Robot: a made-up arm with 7 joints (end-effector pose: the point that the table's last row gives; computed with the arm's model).
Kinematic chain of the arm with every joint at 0, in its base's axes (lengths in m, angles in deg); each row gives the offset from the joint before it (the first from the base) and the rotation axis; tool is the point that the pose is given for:
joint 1: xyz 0 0 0.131 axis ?
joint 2: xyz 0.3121 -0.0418 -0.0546 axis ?
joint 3: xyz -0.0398 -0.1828 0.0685 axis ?
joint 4: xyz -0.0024 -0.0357 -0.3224 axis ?
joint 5: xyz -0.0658 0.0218 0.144 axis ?
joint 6: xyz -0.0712 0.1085 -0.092 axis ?
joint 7: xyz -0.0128 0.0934 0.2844 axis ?
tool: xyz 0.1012 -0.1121 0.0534
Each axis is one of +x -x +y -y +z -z.
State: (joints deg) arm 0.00 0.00 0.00 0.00 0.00 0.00 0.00
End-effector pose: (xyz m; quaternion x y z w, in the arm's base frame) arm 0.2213 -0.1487 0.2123 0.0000 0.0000 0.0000 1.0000
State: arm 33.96 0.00 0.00 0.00 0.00 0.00 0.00
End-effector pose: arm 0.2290 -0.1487 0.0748 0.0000 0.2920 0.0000 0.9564
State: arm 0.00 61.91 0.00 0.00 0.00 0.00 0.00
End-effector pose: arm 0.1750 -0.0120 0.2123 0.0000 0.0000 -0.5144 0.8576
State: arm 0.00 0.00 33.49 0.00 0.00 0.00 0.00
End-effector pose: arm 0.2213 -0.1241 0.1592 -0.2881 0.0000 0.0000 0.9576
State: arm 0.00 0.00 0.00 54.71 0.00 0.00 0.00
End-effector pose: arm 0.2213 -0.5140 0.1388 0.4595 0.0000 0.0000 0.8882
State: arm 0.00 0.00 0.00 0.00 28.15 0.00 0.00
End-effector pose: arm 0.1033 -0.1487 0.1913 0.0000 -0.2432 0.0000 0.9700
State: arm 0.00 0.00 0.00 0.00 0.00 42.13 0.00
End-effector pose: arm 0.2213 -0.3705 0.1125 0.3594 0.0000 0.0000 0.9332
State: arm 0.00 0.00 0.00 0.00 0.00 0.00 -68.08
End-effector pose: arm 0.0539 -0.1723 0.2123 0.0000 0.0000 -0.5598 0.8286
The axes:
joint 1: +y
joint 2: -z
joint 3: -x
joint 4: +x
joint 5: -y
joint 6: +x
joint 7: +z

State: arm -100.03 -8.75 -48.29 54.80 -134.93 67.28 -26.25
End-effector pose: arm 0.4149 -0.1500 0.4515 -0.1471 0.5550 0.2538 0.7784
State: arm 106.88 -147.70 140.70 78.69 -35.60 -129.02 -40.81
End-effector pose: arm -0.2957 -0.0666 -0.4907 -0.0878 -0.7269 0.1638 0.6611
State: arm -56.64 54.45 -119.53 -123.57 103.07 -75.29 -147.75
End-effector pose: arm 0.4164 0.2459 0.8699 -0.3487 0.3827 0.2461 0.8194
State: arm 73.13 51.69 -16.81 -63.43 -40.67 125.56 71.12
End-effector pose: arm -0.1482 -0.0891 0.1148 0.1150 0.0487 -0.3587 0.9251
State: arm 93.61 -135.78 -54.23 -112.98 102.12 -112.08 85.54
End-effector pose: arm -0.3735 -0.1960 0.3652 -0.0622 -0.3876 0.3149 0.8641
